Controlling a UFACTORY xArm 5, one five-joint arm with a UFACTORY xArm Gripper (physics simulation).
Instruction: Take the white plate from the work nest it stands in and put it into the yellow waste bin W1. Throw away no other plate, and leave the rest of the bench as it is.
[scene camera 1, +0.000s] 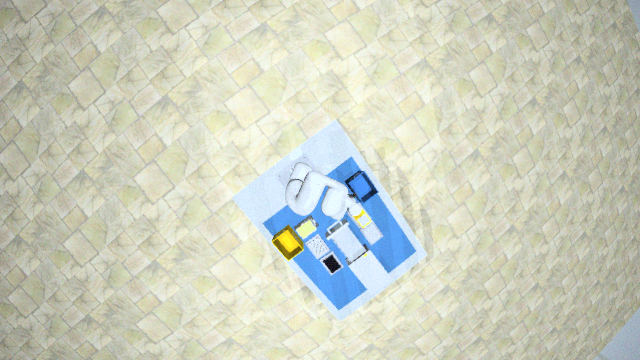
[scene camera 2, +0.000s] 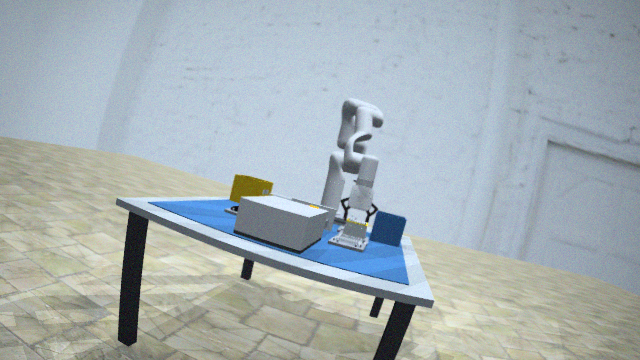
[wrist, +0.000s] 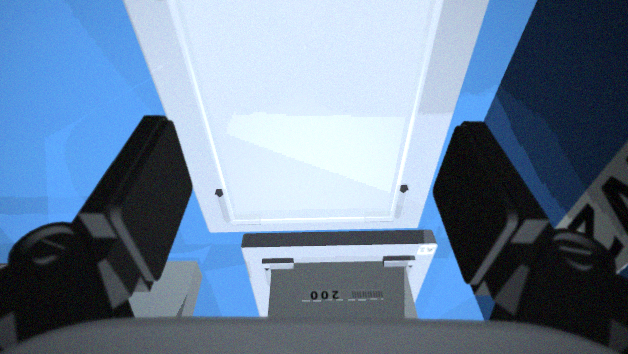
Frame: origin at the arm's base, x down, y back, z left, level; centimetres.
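Where they show: gripper, fingertip midpoint: (wrist: 314, 155).
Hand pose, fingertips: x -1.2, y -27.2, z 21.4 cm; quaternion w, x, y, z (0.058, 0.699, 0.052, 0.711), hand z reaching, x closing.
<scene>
After its pixels a point has its place.
What looks like the white plate is a speckled white rectangle (scene camera 1: 317, 246) @(z -11.5, x 1.3, y -49.5 cm) between a yellow-topped item and a black one in scene camera 1; its nest cannot be told apart. The yellow waste bin W1 (scene camera 1: 288, 242) @(z -28.7, x 3.2, y -37.0 cm) (scene camera 2: 250, 188) @(z -23.5, x -4.2, y -43.3 cm) stands at the bench's left side. My gripper (scene camera 2: 359, 212) @(z 21.4, x -1.2, y -27.2 cm) (wrist: 314, 155) @(z 21.4, x -1.2, y -27.2 cm) is open and empty, with its fingers spread wide. It hangs on the opposite side of the bench, over a smooth white nest-like surface (wrist: 310, 165) @(z 21.8, x 1.6, y -30.1 cm) in the wrist view. No wells show on this surface; whether anything flat lies in it is hard to tell.
A tip rack (scene camera 1: 361, 217) @(z 26.1, x -4.0, y -43.9 cm) (scene camera 2: 355, 230) @(z 27.8, x -0.8, y -51.2 cm) (wrist: 335, 290) @(z 24.8, x 0.4, y -38.7 cm), marked 200, stands close by the gripper. A dark blue bin (scene camera 1: 361, 186) @(z 37.6, x 3.2, y -26.2 cm) (scene camera 2: 388, 228) @(z 37.4, x -3.1, y -33.3 cm) (wrist: 575, 95) @(z 29.1, x -0.4, y -24.2 cm) stands beside it. The grey machine (scene camera 1: 350, 243) @(z 10.8, x 1.8, y -60.3 cm) (scene camera 2: 280, 222) @(z 18.9, x -3.2, y -100.6 cm) separates the two rows. A black-topped item (scene camera 1: 331, 262) @(z -8.4, x 1.0, y -66.0 cm) and yellow-topped item (scene camera 1: 306, 228) @(z -11.4, x -2.0, y -32.3 cm) flank the speckled rectangle.
</scene>
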